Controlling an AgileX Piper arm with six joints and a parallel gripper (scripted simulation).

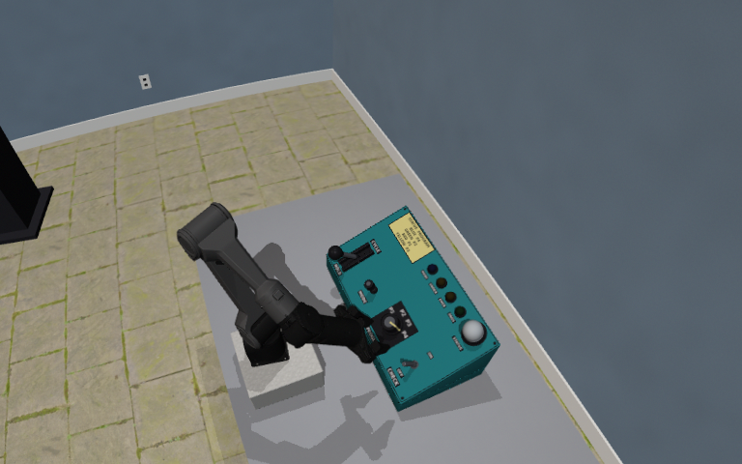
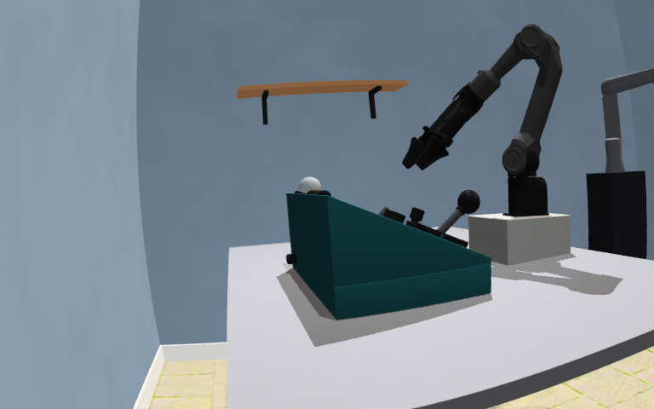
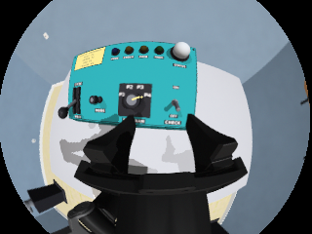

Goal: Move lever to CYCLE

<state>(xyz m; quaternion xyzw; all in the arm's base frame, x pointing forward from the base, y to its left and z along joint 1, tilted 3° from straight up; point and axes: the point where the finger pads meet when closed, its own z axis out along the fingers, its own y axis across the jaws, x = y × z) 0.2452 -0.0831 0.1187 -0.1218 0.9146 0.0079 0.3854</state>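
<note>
The mode knob lies 50 mm ahead of my hand, 200 mm to the left of it and 100 mm below it. Also, from my hand: rotary selector 70 mm ahead, 70 mm to the left, 110 mm below; then toggle switch 80 mm ahead, 40 mm to the right, 110 mm below; then teal sloped console 90 mm ahead, 150 mm to the left, 130 mm below.
</note>
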